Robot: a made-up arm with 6 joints.
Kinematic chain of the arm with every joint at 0, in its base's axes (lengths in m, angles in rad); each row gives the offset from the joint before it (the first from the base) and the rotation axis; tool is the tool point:
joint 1: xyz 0 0 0.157 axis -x
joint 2: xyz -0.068 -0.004 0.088 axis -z
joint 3: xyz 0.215 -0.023 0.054 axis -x
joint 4: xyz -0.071 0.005 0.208 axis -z
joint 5: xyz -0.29 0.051 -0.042 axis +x
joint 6: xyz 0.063 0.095 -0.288 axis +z
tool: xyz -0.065 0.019 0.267
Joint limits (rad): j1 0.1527..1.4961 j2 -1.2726..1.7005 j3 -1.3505..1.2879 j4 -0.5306..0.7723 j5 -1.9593..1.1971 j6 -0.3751..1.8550
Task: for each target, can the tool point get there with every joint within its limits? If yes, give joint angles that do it. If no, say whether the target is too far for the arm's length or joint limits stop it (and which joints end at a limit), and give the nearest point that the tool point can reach.
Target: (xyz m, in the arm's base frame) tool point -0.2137 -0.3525 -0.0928
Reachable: no: joint limits stop it (at a limit: joint 1, joint 3, joint 4, joint 6) | nearest point -0.1895 -0.1246 -0.0380 | short by 0.236 m
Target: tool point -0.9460 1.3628 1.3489
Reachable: no: too far | nearest point -0.2770 0.3797 0.4891 | short by 1.467 m
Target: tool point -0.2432 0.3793 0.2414
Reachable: yes | joints 1.0267 -0.2467 0.1200 0.0435 0.8881 -0.1238
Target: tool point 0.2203 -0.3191 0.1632
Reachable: no: joint limits stop it (at a limit: joint 2, joint 3, joint 4, joint 6) | nearest point 0.1722 -0.1676 0.1603 | short by 0.159 m
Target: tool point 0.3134 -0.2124 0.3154
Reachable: no: joint limits stop it (at a limit: joint 1, joint 2, joint 4, joint 6) | nearest point 0.2833 -0.1026 0.3003 | short by 0.115 m
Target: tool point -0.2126 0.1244 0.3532
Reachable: yes | joints 0.2722 0.3501 0.8066 -0.3981 -0.9307 0.4200
